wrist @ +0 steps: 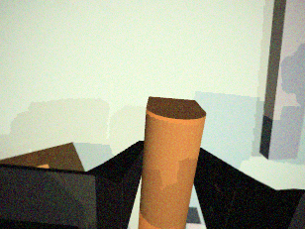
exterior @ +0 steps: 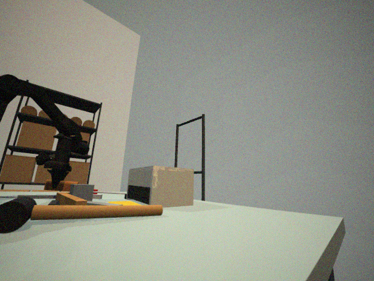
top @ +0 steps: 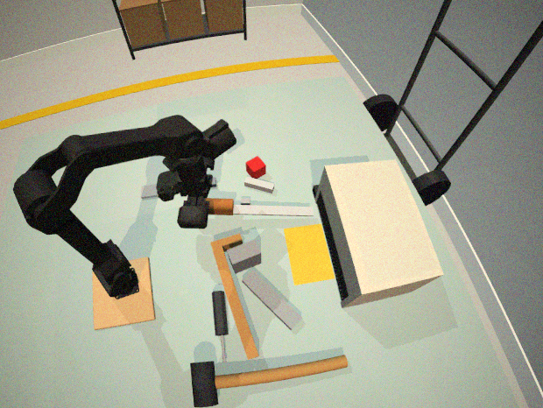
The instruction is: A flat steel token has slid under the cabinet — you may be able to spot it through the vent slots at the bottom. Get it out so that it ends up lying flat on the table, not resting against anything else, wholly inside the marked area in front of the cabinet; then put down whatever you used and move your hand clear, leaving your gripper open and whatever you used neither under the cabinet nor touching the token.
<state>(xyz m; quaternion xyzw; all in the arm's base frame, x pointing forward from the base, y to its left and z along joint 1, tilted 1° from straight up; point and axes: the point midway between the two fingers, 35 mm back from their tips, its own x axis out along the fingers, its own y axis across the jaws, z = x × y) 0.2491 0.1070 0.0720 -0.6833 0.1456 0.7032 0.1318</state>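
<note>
Now: gripper tip 11 cm short of the small grey block, 1 cm to the left of it and 4 cm above it. The rest, counted from my gripper tip: grey L-shaped strip (7 cm behind, 12 cm to the left, 4 cm below); white bar (17 cm ahead, 3 cm to the left, 4 cm below); red cube (18 cm ahead, 8 cm to the left, 3 cm below).
</note>
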